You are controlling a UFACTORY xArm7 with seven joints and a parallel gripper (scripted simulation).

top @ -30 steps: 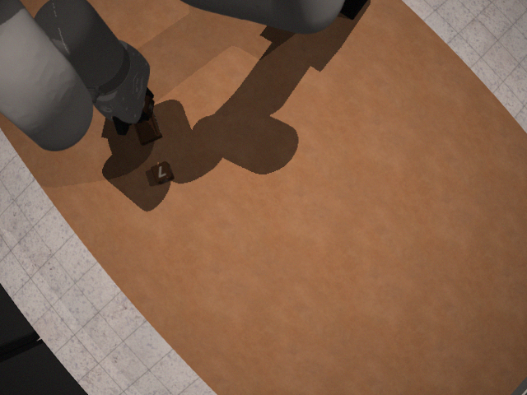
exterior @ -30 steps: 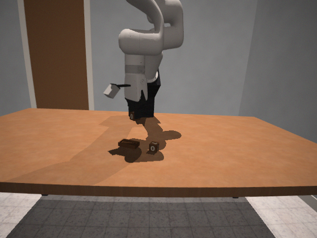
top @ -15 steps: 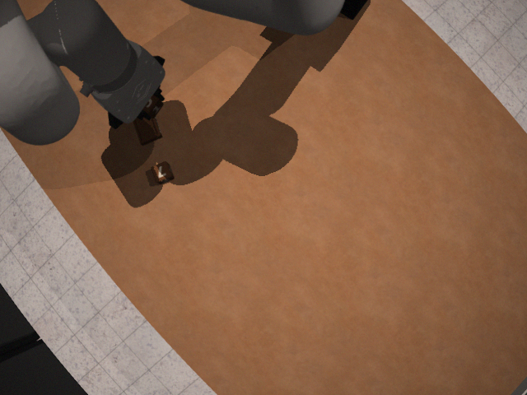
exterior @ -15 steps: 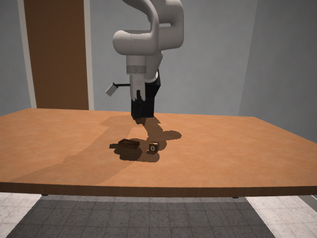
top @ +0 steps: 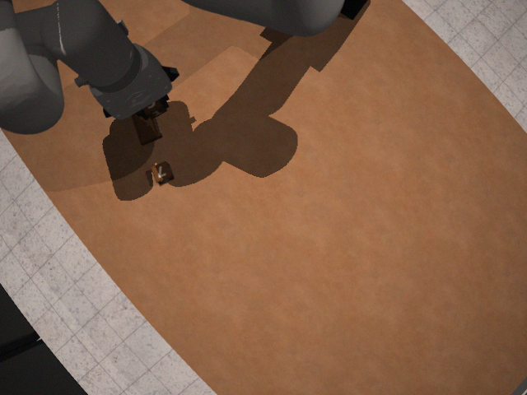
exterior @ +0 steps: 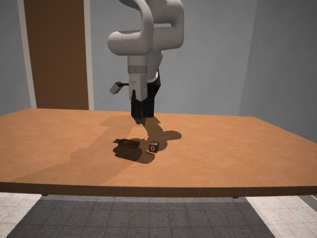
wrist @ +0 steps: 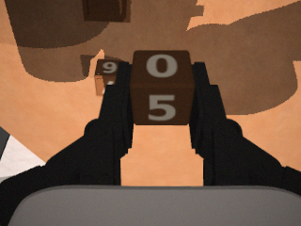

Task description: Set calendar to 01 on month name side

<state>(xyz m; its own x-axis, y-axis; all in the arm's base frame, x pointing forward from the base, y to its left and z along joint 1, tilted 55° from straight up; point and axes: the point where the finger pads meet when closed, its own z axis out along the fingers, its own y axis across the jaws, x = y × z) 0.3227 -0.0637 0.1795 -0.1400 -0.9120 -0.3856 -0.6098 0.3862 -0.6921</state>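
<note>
Right now my hand is 30 mm short of the calendar tray, 30 mm to the left of it and 130 mm above it. The rest, counted from my hand: cube (70 mm ahead, 70 mm to the left, 120 mm below).
</note>
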